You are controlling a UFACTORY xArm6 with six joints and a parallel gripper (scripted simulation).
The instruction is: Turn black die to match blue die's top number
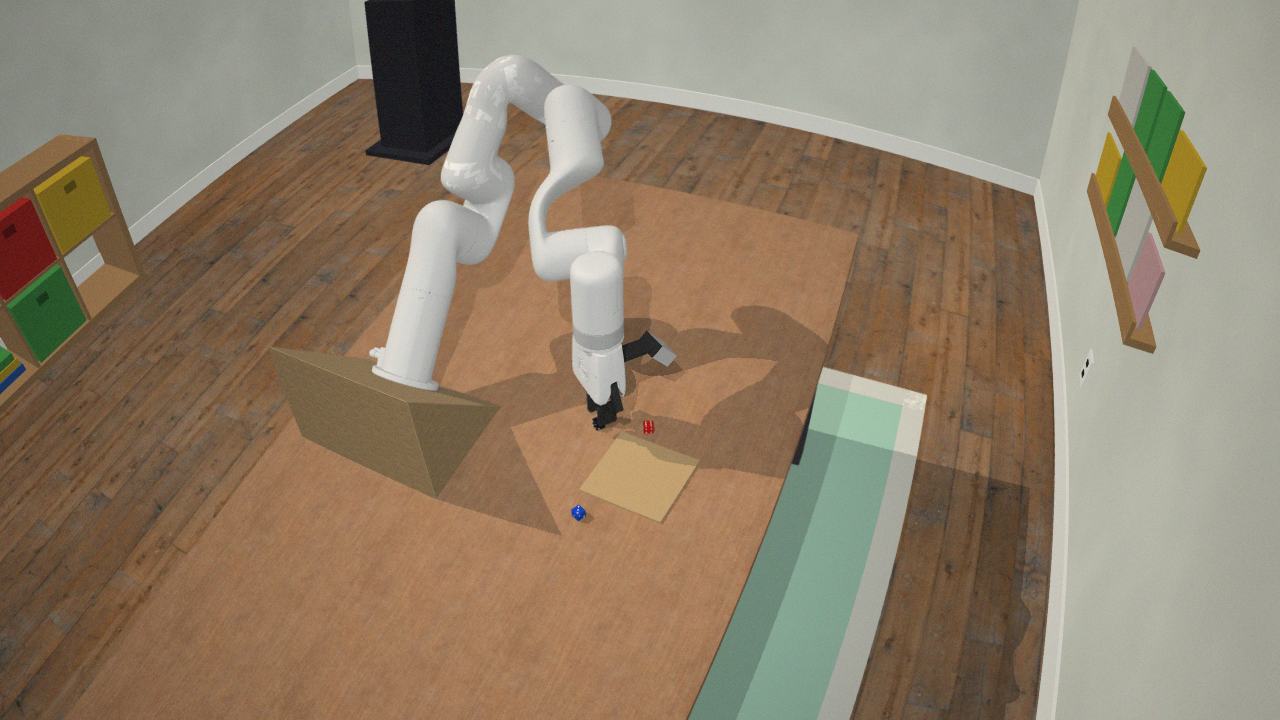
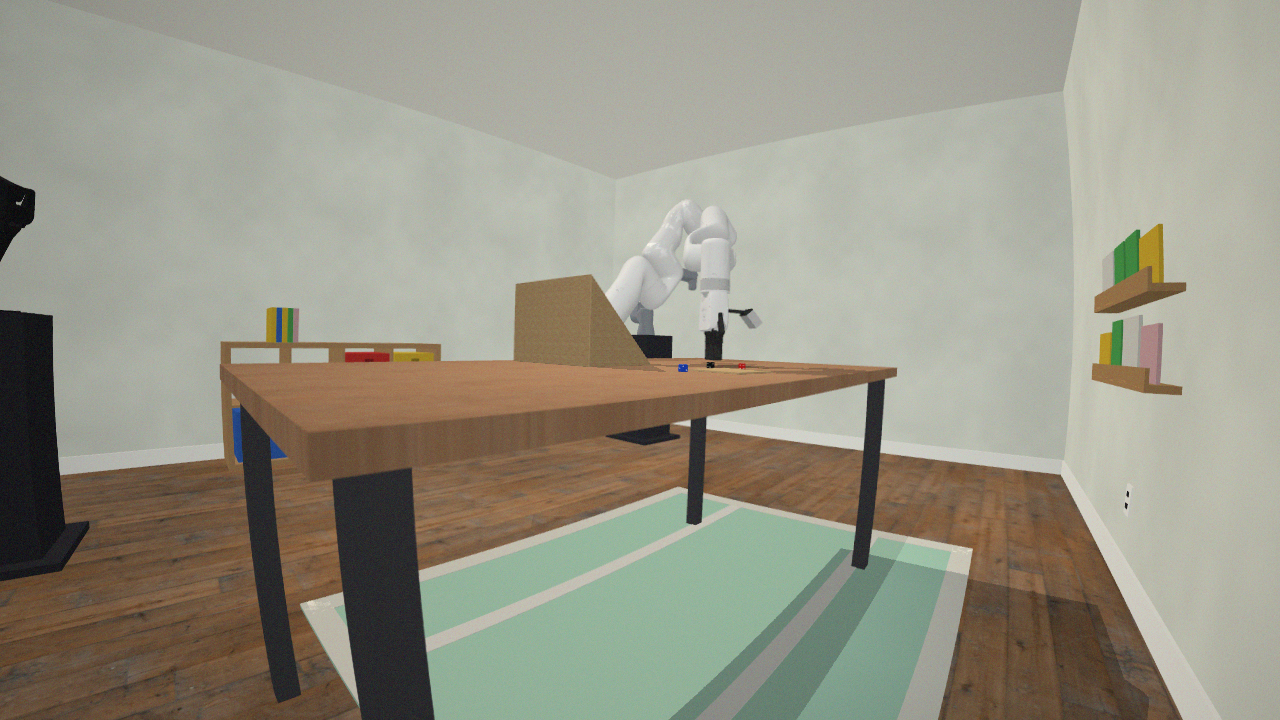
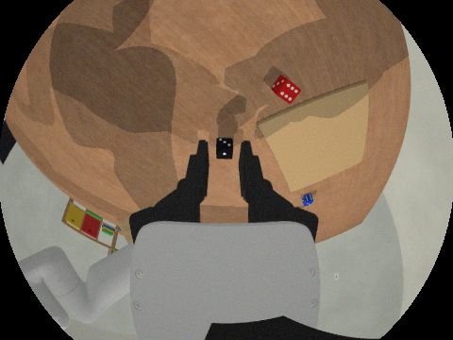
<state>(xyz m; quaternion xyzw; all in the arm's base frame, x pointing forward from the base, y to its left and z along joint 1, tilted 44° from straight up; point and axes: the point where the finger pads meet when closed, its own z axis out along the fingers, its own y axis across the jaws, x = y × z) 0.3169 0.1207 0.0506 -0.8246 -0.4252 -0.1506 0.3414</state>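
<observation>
Now: hand 3 cm above the black die and 1 cm to the left of it. Also, from my hand: blue die: 19 cm to the right, 5 cm ahead, 3 cm below; tan mat: 10 cm ahead, 8 cm to the right, 4 cm below; red die: 7 cm ahead, 3 cm below, 2 cm to the left.
</observation>
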